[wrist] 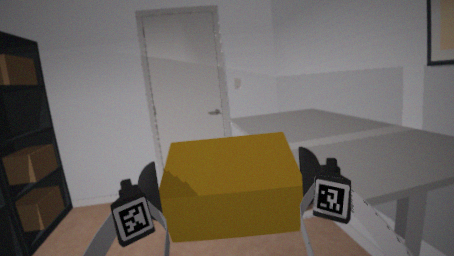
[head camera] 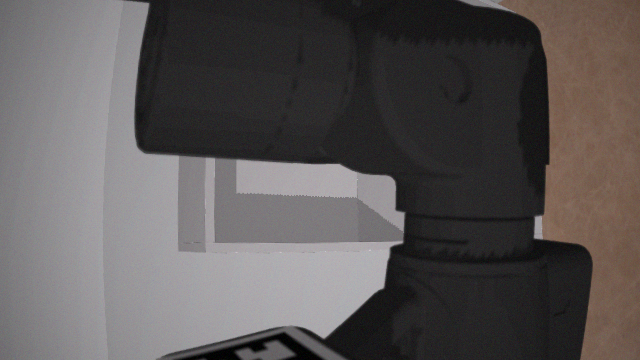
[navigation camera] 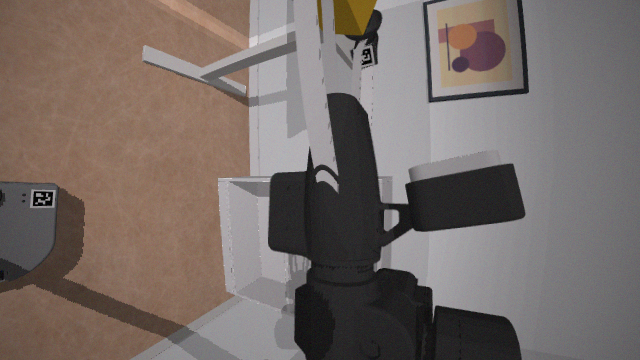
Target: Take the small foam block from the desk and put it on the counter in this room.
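Frame: origin at the robot's base, x right, y down, z ahead, level; centimetres.
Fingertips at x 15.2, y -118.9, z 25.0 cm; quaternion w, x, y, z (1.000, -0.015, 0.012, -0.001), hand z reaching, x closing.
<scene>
A point is followed by its place in that frame.
The small yellow foam block [navigation camera: 347,15] {x 17.1, y -118.6, z 21.5 cm} [wrist: 231,192] sits between the two fingertips of my gripper [wrist: 228,174] {x 15.2, y -118.9, z 25.0 cm}, with a pad against each side. The gripper is shut on it and holds it up in the air. In the navigation view the block is cut off by the top edge. A grey table top [wrist: 395,155] on legs shows at the right of the wrist view, beyond the block; I cannot tell whether it is the desk or the counter. In the head camera view the dark wrist covers much of the middle, and the block does not show.
A white open compartment unit [head camera: 300,247] {x 96.0, y -85.6, z 12.1 cm} [navigation camera: 245,225] {x 113.4, y -10.0, z -18.7 cm} is below and behind the wrist. A pale leg with a foot [navigation camera: 172,62] stands on the brown floor. A dark shelf unit [wrist: 49,111] with boxes is at the left, a closed door [wrist: 182,75] at the back. A framed picture [navigation camera: 472,45] {x 116.5, y -146.9, z 81.1 cm} hangs on the wall.
</scene>
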